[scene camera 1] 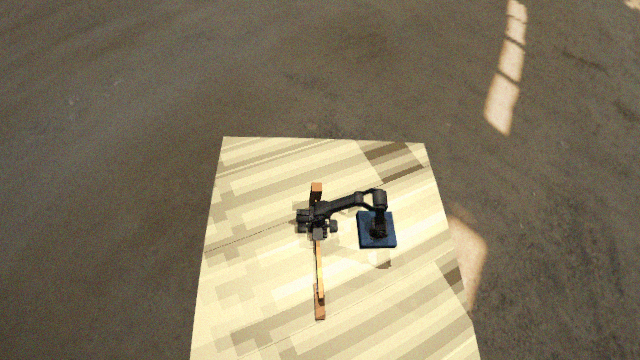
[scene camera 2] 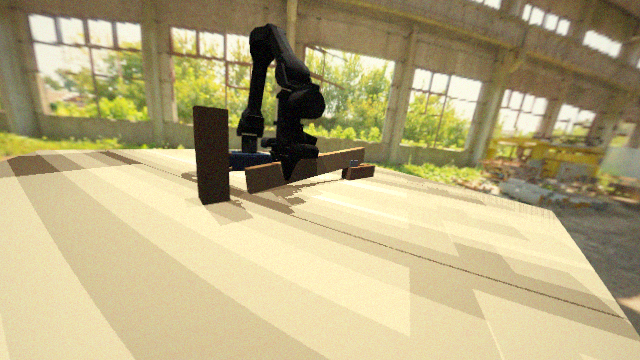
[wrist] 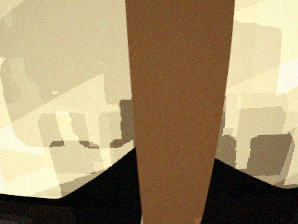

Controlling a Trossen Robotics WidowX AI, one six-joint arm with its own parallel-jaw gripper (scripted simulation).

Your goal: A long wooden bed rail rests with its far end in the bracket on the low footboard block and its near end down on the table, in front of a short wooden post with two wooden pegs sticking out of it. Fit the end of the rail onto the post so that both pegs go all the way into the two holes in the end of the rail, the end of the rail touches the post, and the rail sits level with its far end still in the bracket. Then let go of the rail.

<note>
The pictures show: the gripper, a wooden bed rail and a wooden post.
The gripper shows as well in the wrist view.
</note>
